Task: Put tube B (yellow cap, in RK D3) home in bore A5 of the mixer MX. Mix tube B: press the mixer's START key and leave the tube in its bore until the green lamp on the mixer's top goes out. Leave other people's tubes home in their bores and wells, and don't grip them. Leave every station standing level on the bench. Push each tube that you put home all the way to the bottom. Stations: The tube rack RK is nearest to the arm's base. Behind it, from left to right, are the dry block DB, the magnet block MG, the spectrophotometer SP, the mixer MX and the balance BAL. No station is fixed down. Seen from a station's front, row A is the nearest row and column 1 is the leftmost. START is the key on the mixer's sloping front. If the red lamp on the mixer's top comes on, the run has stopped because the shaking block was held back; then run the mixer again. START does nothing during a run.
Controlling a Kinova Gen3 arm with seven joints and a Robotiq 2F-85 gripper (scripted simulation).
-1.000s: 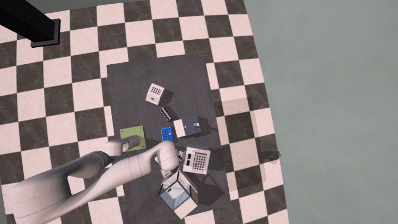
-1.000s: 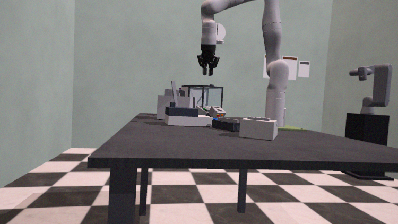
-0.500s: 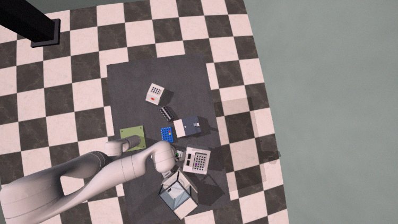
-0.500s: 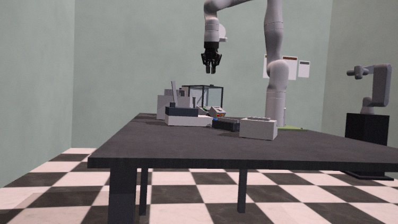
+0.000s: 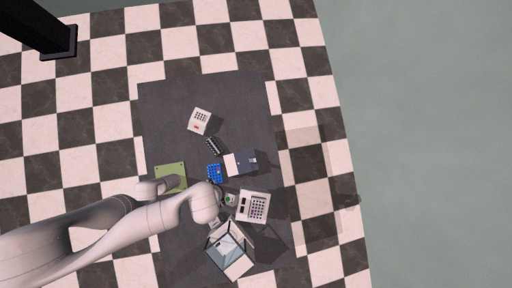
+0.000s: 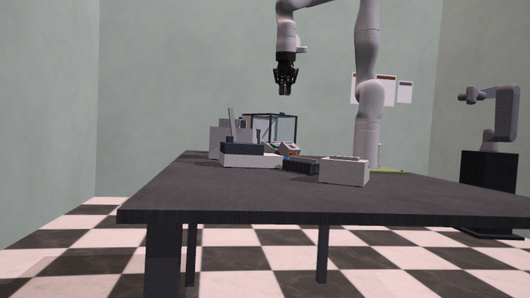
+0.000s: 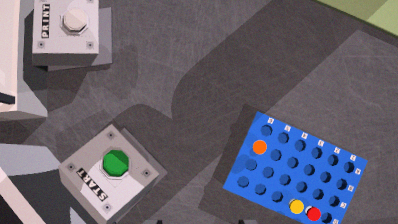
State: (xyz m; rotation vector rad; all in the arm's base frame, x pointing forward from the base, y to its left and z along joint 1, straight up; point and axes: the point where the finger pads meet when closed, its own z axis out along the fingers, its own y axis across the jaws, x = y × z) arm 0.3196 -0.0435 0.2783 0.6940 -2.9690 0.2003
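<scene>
Right now the blue tube rack RK is 50 mm behind my hand, 60 mm to the left of it and 270 mm below it. From my hand the other things lie so: print key (90 mm behind, 220 mm to the right, 220 mm below); then purple-capped tube (160 mm ahead, 160 mm to the right, 130 mm below); then green start key (20 mm ahead, 110 mm to the right, 220 mm below).
</scene>
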